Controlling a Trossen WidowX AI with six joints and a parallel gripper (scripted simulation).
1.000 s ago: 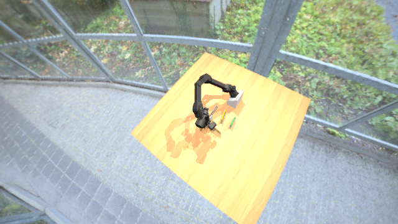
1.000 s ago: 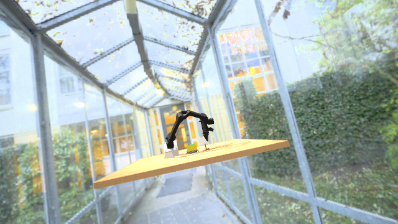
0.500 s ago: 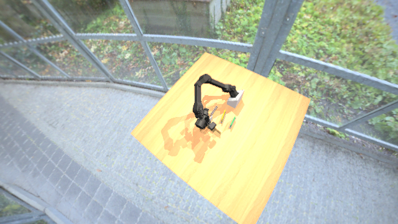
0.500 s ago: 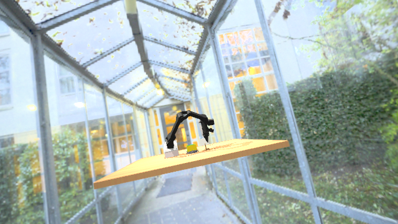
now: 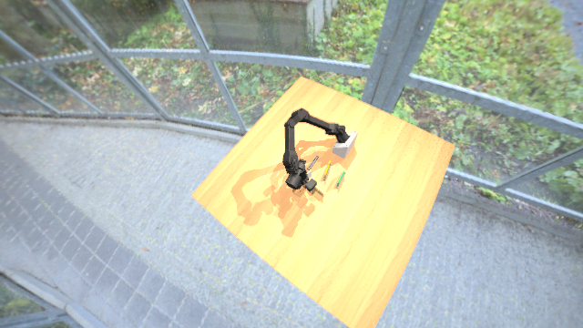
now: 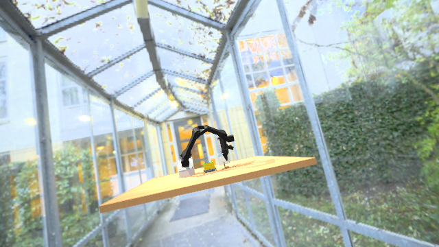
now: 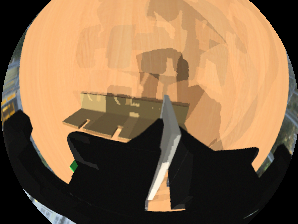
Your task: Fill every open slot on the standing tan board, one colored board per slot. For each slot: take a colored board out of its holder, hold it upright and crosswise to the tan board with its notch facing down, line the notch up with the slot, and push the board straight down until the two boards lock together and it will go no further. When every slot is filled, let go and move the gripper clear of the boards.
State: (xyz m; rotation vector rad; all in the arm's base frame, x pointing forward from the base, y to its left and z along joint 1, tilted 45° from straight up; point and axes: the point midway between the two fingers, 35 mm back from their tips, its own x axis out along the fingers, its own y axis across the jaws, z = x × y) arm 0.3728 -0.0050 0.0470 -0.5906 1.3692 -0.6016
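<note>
Right now my gripper tip is 30 mm past the tan board, 50 mm to the right of it and 40 mm above it. From my gripper tip the other things lie so: green board (180 mm behind, 160 mm to the left, 30 mm below); grey board (30 mm behind); yellow board (170 mm behind, 60 mm to the left, 30 mm below).
</note>
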